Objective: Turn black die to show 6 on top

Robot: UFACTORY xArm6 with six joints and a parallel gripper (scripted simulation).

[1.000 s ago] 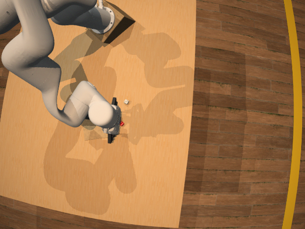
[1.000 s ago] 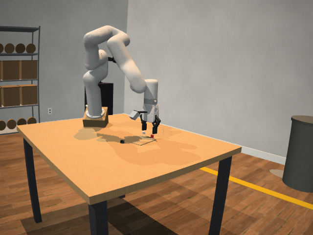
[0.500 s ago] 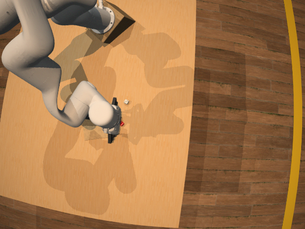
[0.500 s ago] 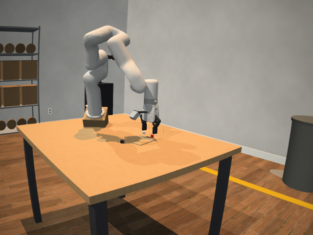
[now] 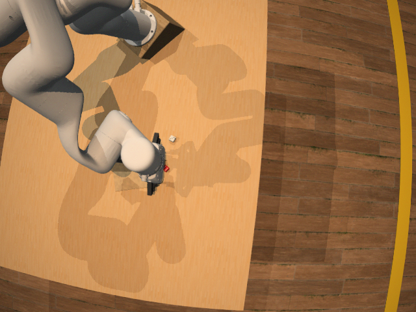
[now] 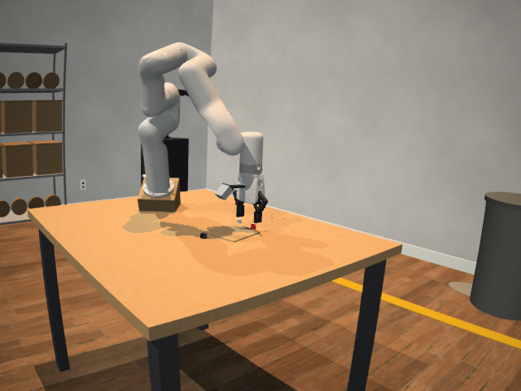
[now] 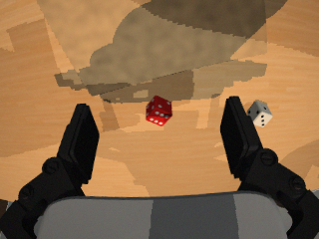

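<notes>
The red die lies 40 mm below my hand and 20 mm to the left of it. Also, from my hand: tan mat 80 mm to the right, 40 mm below, 10 mm behind; black die 180 mm to the right, 40 mm below, 40 mm behind; white die 80 mm behind, 50 mm to the left, 40 mm below.
</notes>
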